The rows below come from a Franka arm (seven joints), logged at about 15 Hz.
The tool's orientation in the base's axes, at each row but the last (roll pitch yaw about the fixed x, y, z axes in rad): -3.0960, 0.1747, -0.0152; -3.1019, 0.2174, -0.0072; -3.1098, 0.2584, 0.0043; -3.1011, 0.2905, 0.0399; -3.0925, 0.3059, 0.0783; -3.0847, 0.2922, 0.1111; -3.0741, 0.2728, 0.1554; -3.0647, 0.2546, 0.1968; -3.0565, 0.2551, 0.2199; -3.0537, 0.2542, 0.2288; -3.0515, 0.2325, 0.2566; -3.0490, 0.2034, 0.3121; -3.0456, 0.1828, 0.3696
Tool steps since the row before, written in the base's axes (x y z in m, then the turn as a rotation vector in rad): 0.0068, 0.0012, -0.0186, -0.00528, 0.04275, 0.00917; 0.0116, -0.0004, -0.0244, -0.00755, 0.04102, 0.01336; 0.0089, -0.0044, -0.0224, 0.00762, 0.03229, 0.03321; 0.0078, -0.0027, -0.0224, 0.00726, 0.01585, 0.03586; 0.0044, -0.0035, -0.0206, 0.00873, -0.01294, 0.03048; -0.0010, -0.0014, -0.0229, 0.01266, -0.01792, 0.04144; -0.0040, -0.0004, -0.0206, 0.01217, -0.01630, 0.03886; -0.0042, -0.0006, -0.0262, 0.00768, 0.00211, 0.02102; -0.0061, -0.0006, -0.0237, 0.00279, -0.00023, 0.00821; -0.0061, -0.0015, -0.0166, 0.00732, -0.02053, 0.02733; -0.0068, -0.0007, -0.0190, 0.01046, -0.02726, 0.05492; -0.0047, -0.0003, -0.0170, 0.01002, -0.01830, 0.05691; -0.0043, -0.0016, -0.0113, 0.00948, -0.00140, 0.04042
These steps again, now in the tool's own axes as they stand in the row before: 0.0099, -0.0005, 0.0172, -0.00743, -0.04299, -0.00605; 0.0166, 0.0012, 0.0213, -0.01054, -0.04138, -0.00972; 0.0143, 0.0051, 0.0192, -0.00099, -0.03332, -0.03305; 0.0138, 0.0038, 0.0191, -0.00272, -0.01702, -0.03596; 0.0101, 0.0047, 0.0182, -0.00185, 0.01203, -0.03201; 0.0055, 0.0025, 0.0222, -0.00179, 0.01675, -0.04376; 0.0017, 0.0012, 0.0209, -0.00132, 0.01525, -0.04110; 0.0025, 0.0018, 0.0264, 0.00239, -0.00228, -0.02223; 0.0001, 0.0013, 0.0244, 0.00051, 0.00010, -0.00866; -0.0019, 0.0016, 0.0176, -0.00448, 0.01920, -0.02887; -0.0022, 0.0008, 0.0201, -0.00954, 0.02403, -0.05657; -0.0010, 0.0005, 0.0176, -0.00766, 0.01518, -0.05818; -0.0025, 0.0011, 0.0119, 0.00085, 0.00075, -0.04152
